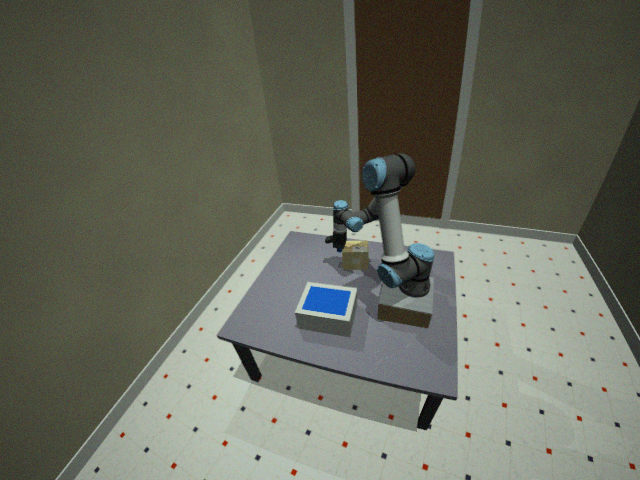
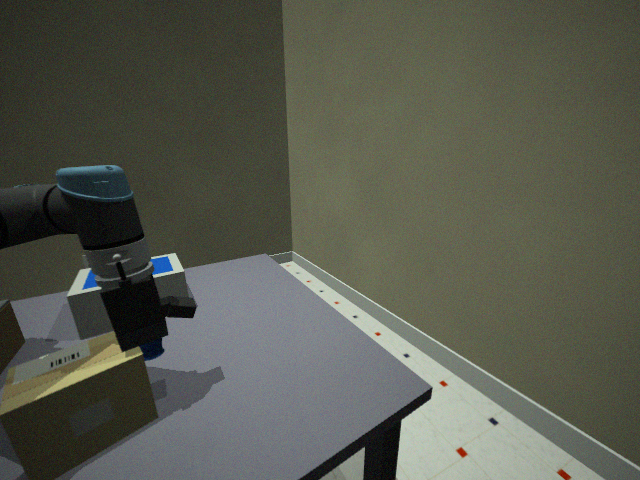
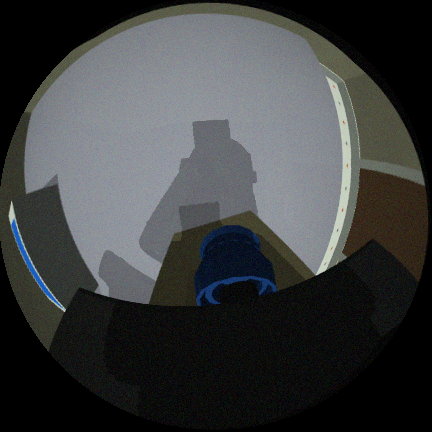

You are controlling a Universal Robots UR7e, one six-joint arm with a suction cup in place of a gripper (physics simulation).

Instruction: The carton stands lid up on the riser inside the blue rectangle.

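Places are measured from the arm's base along level axes (x ahead, y left, z up), in centimetres.
Pixels of known places: hand, its tool point: (image 1: 339,250) (image 2: 153,353) (image 3: 227,251); arm's base, origin of its link: (image 1: 414,286).
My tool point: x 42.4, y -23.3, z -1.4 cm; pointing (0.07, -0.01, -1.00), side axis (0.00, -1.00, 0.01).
Note:
For each thing: its top centre in the pictures, then the offset to it from my tool point. Level surfaces: height alone.
- tan carton, centre of its top: (image 3: 245,348) (image 2: 78,360) (image 1: 355,246) dx -9.1, dy -0.8, dz +3.6 cm
- white riser, centre of its top: (image 2: 131,270) (image 1: 326,300) dx -3.1, dy +40.5, dz +2.6 cm
- blue rectangle, centre of its top: (image 2: 131,270) (image 1: 326,300) dx -3.1, dy +40.5, dz +2.6 cm
- purple table, height of its surface: dz -9.4 cm
A tan carton (image 1: 356,258) (image 2: 77,413) (image 3: 181,266) with a barcode label on its upper face sits tilted on the table at the back, near the arm. My suction cup (image 1: 338,250) (image 2: 152,350) (image 3: 229,241) presses on the carton's far upper corner and holds it tipped. The white riser (image 1: 323,320) (image 2: 82,314) (image 3: 40,233) stands apart toward the table's front. The blue rectangle (image 1: 327,300) (image 2: 162,264) on its top has nothing on it.
The arm's base stands on a brown-sided pedestal (image 1: 406,312) right of the riser. The purple table (image 1: 361,356) (image 2: 284,361) ends close beyond the carton. A tiled floor strip (image 2: 361,320) and walls lie past that edge.

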